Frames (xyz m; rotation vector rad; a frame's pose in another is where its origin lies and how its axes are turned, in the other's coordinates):
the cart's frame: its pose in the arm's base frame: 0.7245 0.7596 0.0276 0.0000 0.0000 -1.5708
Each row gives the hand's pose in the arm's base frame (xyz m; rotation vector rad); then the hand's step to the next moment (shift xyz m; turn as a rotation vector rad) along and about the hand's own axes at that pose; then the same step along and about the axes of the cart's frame.
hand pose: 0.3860 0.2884 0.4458 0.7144 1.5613 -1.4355
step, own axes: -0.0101 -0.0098 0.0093 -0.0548 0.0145 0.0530
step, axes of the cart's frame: 0.0093 -0.0019 0.0140 0.0414 0.0489 0.0438
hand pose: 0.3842 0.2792 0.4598 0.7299 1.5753 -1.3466
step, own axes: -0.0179 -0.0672 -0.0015 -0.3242 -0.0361 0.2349
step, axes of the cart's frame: 0.0118 -0.0518 0.0449 0.1967 0.1623 0.3107
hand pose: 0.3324 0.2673 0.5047 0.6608 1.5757 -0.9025
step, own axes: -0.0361 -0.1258 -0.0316 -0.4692 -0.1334 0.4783
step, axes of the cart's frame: 0.0402 -0.1127 0.0618 0.4446 0.2445 0.4575
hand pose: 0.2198 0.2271 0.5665 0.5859 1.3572 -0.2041
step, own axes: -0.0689 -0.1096 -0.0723 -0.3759 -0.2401 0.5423
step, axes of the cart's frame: 0.0688 -0.1282 0.0286 0.5487 0.2702 0.3448
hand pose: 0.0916 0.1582 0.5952 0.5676 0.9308 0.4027
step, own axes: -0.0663 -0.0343 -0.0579 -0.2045 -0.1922 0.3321
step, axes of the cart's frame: 0.0473 -0.0815 -0.0063 0.3572 0.1831 0.1671
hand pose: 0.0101 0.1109 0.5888 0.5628 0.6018 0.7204
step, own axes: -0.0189 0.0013 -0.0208 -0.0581 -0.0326 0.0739
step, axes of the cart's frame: 0.0077 -0.0259 -0.0078 0.0825 0.0288 0.0477
